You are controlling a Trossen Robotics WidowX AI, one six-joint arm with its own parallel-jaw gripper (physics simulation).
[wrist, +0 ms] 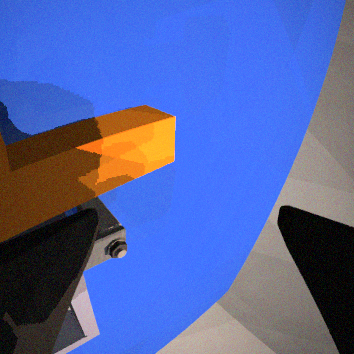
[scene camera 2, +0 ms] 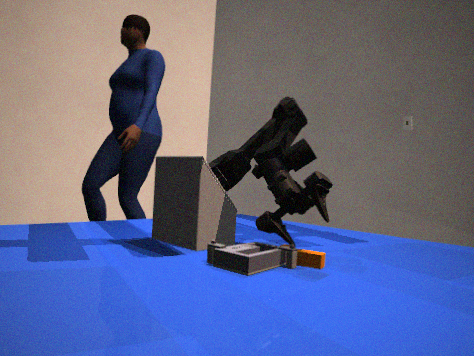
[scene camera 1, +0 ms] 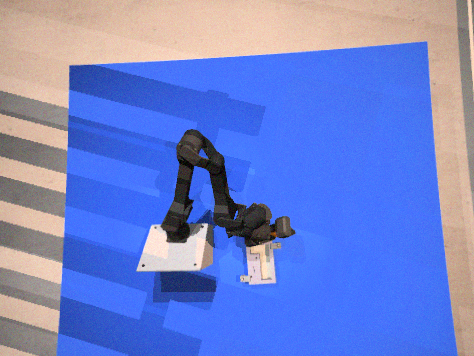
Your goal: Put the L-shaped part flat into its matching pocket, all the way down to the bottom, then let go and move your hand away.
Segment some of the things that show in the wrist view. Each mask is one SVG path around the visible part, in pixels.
The gripper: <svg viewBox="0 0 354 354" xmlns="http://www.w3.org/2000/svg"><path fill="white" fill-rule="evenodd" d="M95 208L83 209L30 231L30 233L28 232L0 243L0 354L51 354L55 339L93 248L99 228ZM281 205L279 207L277 225L285 245L329 329L339 354L354 354L354 227L290 205Z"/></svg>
An orange L-shaped part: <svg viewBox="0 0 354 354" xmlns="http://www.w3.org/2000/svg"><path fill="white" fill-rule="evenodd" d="M175 116L143 104L61 126L7 145L4 144L0 133L0 242L108 190L174 161Z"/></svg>
